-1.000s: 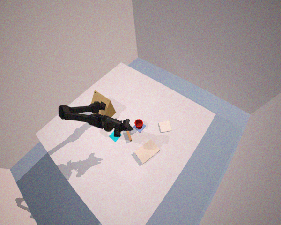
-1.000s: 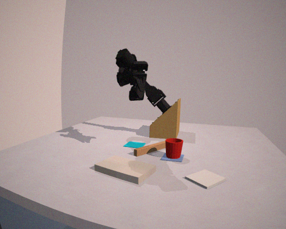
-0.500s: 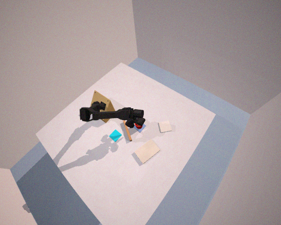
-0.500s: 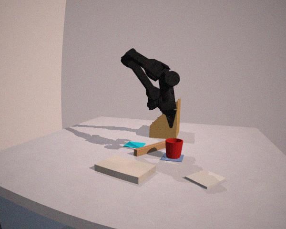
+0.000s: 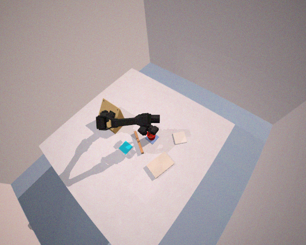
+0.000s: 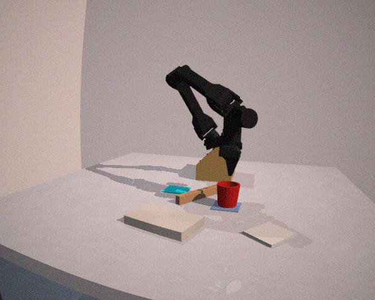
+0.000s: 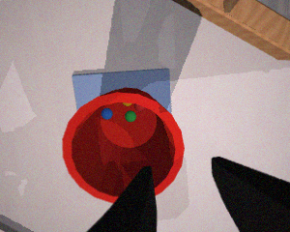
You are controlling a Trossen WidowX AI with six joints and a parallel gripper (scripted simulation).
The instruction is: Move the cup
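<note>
The red cup lies 30 mm ahead of my gripper tip, 10 mm to the right of it and 60 mm below it. Also, from my gripper tip: blue pad (30 mm ahead, 110 mm below); then green marble (30 mm ahead, 10 mm to the right, 80 mm below); then blue marble (50 mm ahead, 20 mm to the right, 80 mm below).
</note>
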